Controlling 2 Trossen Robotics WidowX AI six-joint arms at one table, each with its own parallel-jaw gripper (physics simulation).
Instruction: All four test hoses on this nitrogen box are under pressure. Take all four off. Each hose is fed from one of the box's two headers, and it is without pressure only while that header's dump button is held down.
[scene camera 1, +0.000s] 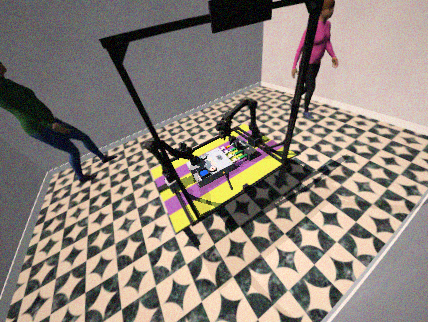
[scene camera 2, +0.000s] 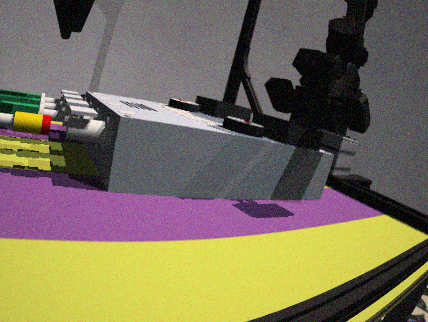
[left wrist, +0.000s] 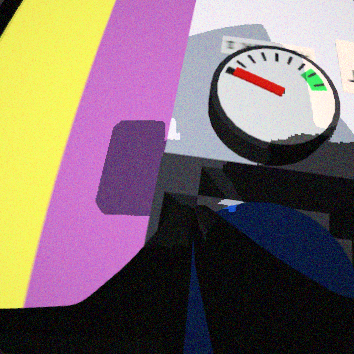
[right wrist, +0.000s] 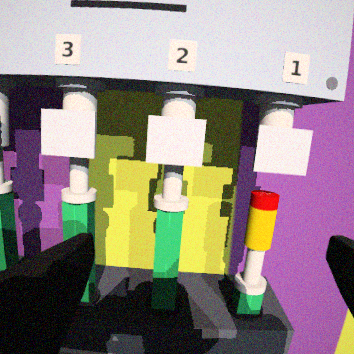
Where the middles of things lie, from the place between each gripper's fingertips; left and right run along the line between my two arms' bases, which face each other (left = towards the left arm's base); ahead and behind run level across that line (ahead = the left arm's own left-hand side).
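My left hand is 46 cm to the left of the dark block (right wrist: 120, 307), 5 cm above it and 14 cm past it.
As for my right hand, I see the dark block 150 mm to the right of it, 120 mm below it and 60 mm behind it.
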